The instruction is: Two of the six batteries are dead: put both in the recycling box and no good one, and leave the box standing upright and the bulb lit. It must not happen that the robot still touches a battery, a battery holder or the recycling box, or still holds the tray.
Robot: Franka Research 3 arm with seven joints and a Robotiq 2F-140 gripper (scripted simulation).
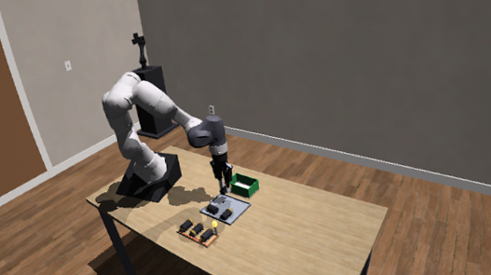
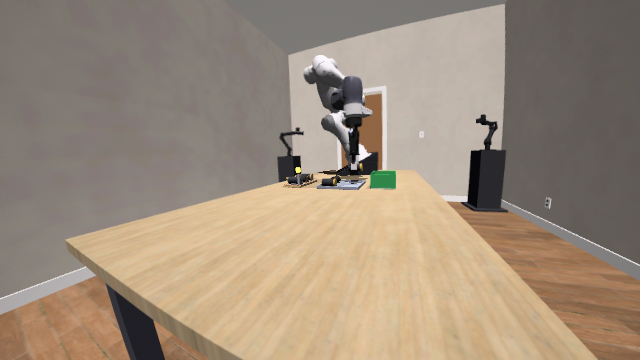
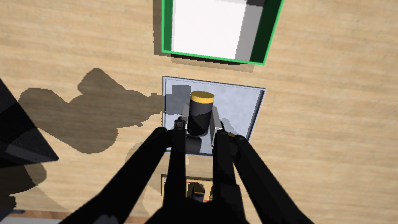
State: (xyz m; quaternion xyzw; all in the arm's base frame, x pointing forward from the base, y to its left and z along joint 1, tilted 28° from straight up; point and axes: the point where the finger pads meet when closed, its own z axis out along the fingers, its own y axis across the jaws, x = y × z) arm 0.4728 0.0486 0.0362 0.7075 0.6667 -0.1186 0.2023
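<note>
Right now my hand is 130 mm to the right of the green recycling box, 90 mm above it and 20 mm short of it. Round my hand: bulb: 240 mm to the right, 100 mm ahead, 20 mm below; grey tray: 100 mm below, 50 mm to the right, 20 mm ahead.
</note>
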